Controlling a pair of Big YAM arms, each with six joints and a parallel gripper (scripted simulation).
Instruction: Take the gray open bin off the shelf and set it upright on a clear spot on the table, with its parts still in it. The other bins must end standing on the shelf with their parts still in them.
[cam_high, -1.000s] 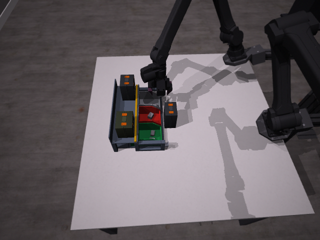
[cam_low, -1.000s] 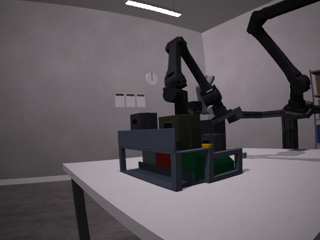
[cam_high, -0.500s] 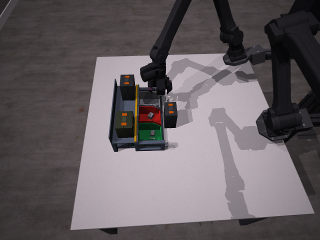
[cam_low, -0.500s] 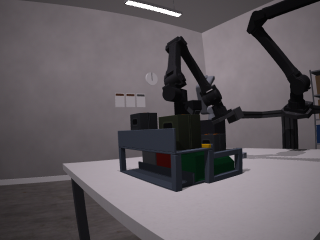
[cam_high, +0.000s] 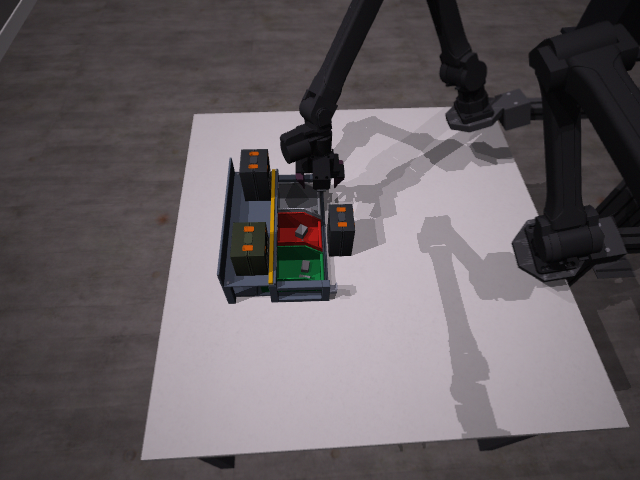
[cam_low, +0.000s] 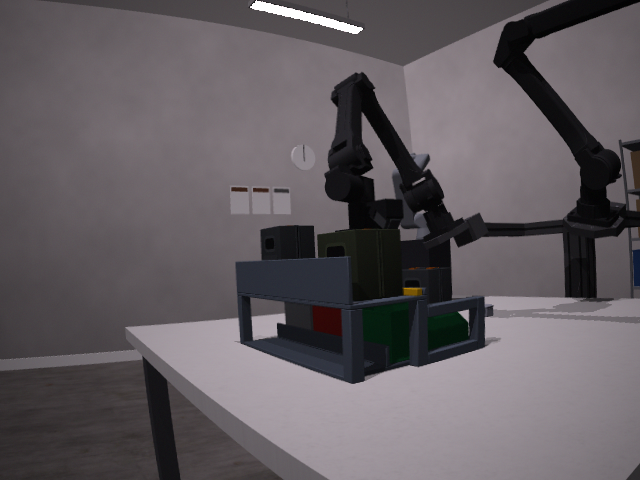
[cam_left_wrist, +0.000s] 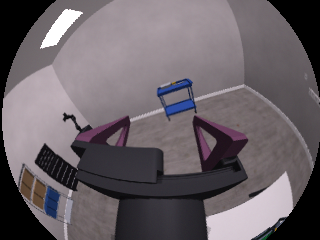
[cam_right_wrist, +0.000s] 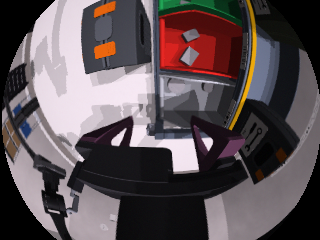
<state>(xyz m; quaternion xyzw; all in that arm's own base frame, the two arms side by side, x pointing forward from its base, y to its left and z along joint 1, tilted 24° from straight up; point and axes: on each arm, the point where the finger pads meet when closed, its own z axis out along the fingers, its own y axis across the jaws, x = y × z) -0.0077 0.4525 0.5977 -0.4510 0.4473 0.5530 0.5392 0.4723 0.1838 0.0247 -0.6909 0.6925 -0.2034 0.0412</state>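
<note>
My right gripper is now 8 cm short of the gray bin, 8 cm above it and 1 cm to the left of it. The rest, counted from my right hand: green bin 21 cm to the left, 11 cm ahead, 8 cm below; red bin 10 cm to the left, 10 cm ahead, 8 cm below; shelf 12 cm ahead, 10 cm to the left, 6 cm below.
</note>
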